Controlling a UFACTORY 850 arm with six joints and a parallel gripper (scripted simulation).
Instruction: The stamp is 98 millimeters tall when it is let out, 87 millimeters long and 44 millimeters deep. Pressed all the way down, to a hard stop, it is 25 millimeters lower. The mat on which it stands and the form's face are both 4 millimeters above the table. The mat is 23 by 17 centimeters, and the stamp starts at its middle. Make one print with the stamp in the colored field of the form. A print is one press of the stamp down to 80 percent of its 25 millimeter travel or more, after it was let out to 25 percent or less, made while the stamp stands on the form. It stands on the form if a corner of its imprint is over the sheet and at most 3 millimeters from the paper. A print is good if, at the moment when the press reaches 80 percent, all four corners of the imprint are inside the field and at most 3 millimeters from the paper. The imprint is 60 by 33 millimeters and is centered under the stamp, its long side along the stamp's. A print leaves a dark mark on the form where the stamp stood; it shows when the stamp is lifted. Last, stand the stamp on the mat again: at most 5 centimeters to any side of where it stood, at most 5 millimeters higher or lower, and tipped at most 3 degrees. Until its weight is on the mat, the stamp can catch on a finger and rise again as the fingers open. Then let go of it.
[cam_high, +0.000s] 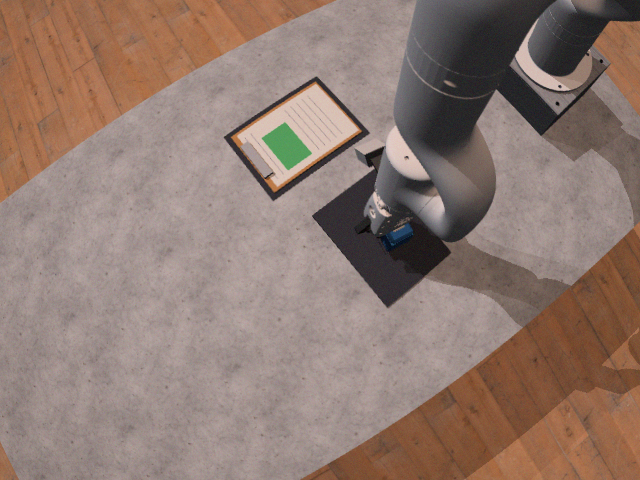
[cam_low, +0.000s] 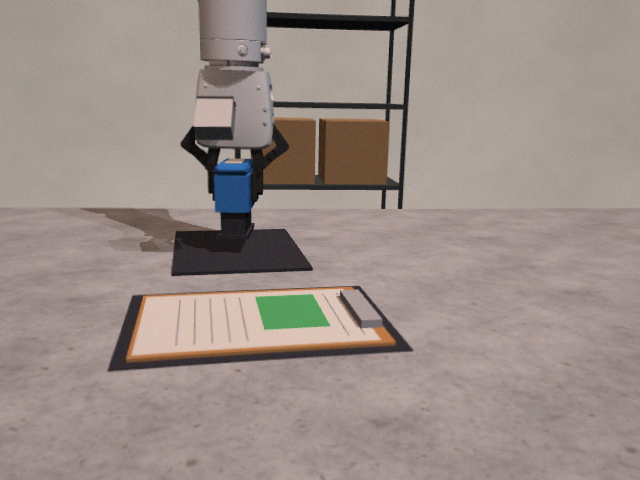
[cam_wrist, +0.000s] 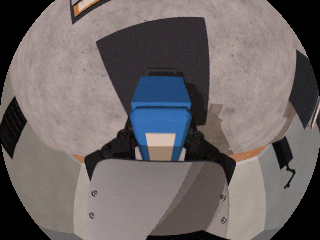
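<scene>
Right now my hand is 27 cm to the left of the form, 9 cm above it and 1 cm past it. From my hand the other things lie so: stamp base: 5 cm below; then stamp: 2 cm below; then black mat: 9 cm below.
</scene>
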